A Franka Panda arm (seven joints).
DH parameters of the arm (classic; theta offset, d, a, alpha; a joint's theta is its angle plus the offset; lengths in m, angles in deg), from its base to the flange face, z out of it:
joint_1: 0 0.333 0 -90
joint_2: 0 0 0 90
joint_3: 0 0.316 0.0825 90
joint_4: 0 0 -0.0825 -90
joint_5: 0 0.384 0 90
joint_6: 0 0 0.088 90
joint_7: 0 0.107 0 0
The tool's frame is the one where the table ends.
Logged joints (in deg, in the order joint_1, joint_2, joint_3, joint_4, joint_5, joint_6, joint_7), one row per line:
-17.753 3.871 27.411 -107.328 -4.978 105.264 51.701
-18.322 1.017 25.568 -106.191 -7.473 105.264 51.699
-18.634 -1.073 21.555 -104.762 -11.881 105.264 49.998
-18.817 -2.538 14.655 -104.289 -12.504 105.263 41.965
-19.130 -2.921 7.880 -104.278 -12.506 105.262 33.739
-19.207 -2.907 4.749 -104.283 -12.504 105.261 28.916
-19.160 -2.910 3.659 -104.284 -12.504 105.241 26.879
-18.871 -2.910 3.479 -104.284 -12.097 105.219 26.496
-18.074 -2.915 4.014 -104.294 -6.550 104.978 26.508
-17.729 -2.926 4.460 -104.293 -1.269 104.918 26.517
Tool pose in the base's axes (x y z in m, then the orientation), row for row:
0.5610 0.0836 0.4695 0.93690 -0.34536 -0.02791 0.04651
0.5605 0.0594 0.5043 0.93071 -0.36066 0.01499 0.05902
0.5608 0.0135 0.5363 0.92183 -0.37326 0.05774 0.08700
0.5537 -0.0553 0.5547 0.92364 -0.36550 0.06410 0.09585
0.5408 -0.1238 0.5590 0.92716 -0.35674 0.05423 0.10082
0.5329 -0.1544 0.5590 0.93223 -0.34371 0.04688 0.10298
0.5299 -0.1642 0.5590 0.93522 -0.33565 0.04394 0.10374
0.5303 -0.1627 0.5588 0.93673 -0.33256 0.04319 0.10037
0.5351 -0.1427 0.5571 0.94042 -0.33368 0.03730 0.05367
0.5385 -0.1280 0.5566 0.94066 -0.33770 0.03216 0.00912
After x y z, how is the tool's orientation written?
As a quaternion, x y z w.
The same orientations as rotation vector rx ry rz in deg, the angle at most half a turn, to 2 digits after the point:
163.82 -60.39 -4.88
161.51 -62.59 2.60
157.32 -63.70 9.85
156.82 -62.06 10.88
156.96 -60.39 9.18
157.62 -58.11 7.93
158.06 -56.73 7.43
158.62 -56.31 7.31
163.72 -58.09 6.49
168.34 -60.44 5.76

